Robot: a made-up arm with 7 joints.
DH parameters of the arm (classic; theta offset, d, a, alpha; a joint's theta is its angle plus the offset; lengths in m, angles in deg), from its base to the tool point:
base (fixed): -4.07 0 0 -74.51
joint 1: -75.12 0.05 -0.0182 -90
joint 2: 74 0 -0.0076 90
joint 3: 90 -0.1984 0.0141 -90
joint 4: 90 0.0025 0.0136 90
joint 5: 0 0.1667 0 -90
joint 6: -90 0 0.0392 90
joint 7: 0 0 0 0
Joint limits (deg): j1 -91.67..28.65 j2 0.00..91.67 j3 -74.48..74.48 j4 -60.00..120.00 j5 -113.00..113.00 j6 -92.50..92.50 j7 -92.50..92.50
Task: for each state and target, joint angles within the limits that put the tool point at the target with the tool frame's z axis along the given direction. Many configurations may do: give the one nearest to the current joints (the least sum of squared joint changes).
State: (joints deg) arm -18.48 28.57 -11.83 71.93 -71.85 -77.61 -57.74
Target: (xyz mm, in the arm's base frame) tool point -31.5 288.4 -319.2 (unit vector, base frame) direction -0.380 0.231 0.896
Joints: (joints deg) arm 2.14 28.97 15.91 66.65 -104.34 -42.15 -57.74
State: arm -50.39 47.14 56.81 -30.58 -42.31 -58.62 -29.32
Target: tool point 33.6 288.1 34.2 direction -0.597 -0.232 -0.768
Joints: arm -15.95 44.61 74.48 -23.37 -87.32 -67.91 -29.32
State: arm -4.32 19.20 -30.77 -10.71 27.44 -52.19 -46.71
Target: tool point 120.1 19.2 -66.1 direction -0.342 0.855 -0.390
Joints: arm -35.33 40.54 -38.90 -44.01 18.39 -87.93 -46.71
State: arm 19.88 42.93 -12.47 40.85 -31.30 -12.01 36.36
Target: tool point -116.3 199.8 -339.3 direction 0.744 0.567 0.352
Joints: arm 25.55 22.05 -3.01 47.20 -50.79 -6.68 36.36
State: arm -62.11 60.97 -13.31 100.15 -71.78 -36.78 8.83
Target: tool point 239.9 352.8 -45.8 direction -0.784 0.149 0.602
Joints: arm -91.67 68.35 18.54 119.91 -63.02 -37.67 8.83
